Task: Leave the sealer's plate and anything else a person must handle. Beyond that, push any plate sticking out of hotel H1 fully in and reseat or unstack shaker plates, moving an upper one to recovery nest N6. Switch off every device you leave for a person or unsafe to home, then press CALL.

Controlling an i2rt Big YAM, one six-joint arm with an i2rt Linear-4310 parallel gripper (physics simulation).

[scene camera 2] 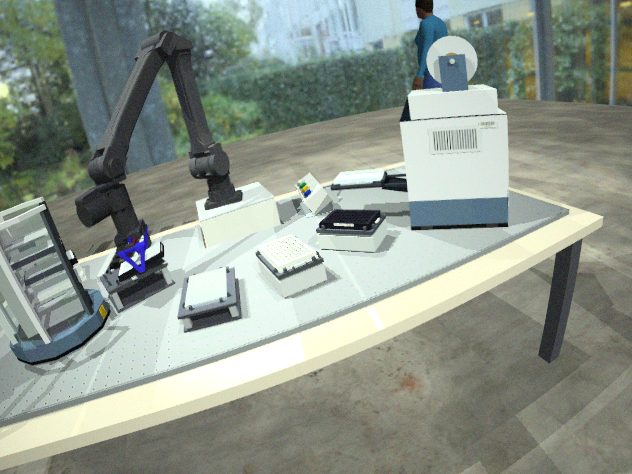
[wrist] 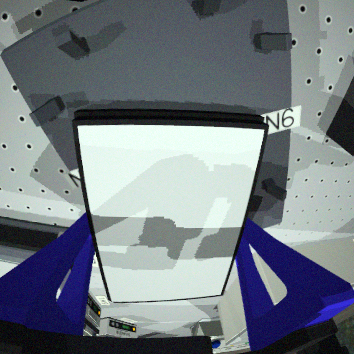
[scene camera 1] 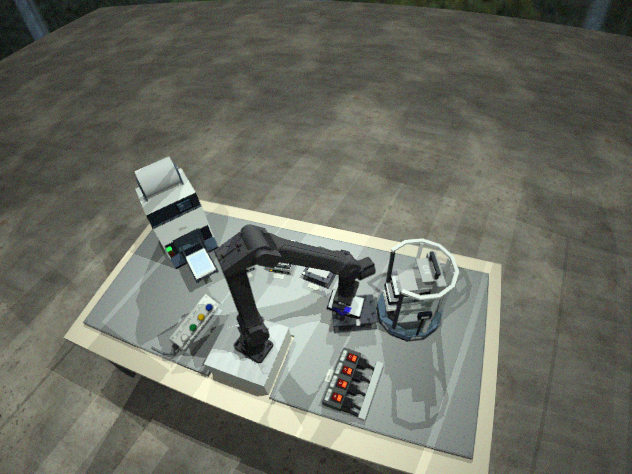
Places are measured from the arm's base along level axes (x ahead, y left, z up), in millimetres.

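Pixels of known places: gripper, fingertip midpoint: (scene camera 2: 143, 264) (wrist: 167, 217) (scene camera 1: 345, 305); arm's base, link origin: (scene camera 2: 224, 201) (scene camera 1: 253, 346).
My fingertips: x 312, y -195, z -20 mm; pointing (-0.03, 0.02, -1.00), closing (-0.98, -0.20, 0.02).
Ahead of a thing's pixels: the offset from my fingertips to its top centre. "spot": to the spot under its first point.
My gripper (scene camera 1: 347, 309) (scene camera 2: 134, 256) (wrist: 167, 217) points down, its blue fingers shut on the long sides of a white-topped plate with a black rim @[30 mm up, 1 mm ahead, 3 mm right] (wrist: 175, 175). The plate is low over the dark nest N6 @[9 mm up, 2 mm ahead, 37 mm right] (scene camera 2: 145, 291) (wrist: 190, 65); in the wrist view part of the nest shows beyond its far edge. Whether they touch is unclear. Hotel H1 (scene camera 1: 405, 332) (scene camera 2: 66, 340) stands beside N6. The sealer @[389 mm up, 23 mm back, 828 mm left] (scene camera 1: 178, 229) (scene camera 2: 454, 176) has a plate @[58 mm up, 141 mm back, 593 mm left] (scene camera 1: 201, 263) (scene camera 2: 357, 177) out in front. Two white-based stations carry a white plate @[2 mm up, 105 mm ahead, 357 mm left] (scene camera 2: 288, 251) and a black plate @[2 mm up, 7 mm ahead, 523 mm left] (scene camera 2: 352, 219). Several rocker switches @[spot: 17 mm down, 265 mm back, 132 mm right] (scene camera 1: 342, 383) glow red-orange.
Another dark nest @[18 mm down, 145 mm ahead, 180 mm left] (scene camera 2: 232, 290) with a white-topped plate @[20 mm down, 145 mm ahead, 180 mm left] (scene camera 2: 206, 288) stands near N6. The button panel @[17 mm up, 342 mm back, 477 mm left] (scene camera 1: 184, 334) (scene camera 2: 319, 197) with blue, yellow and green buttons is left of the arm's white base block (scene camera 1: 237, 364) (scene camera 2: 239, 219). A person (scene camera 2: 431, 38) stands behind the sealer.
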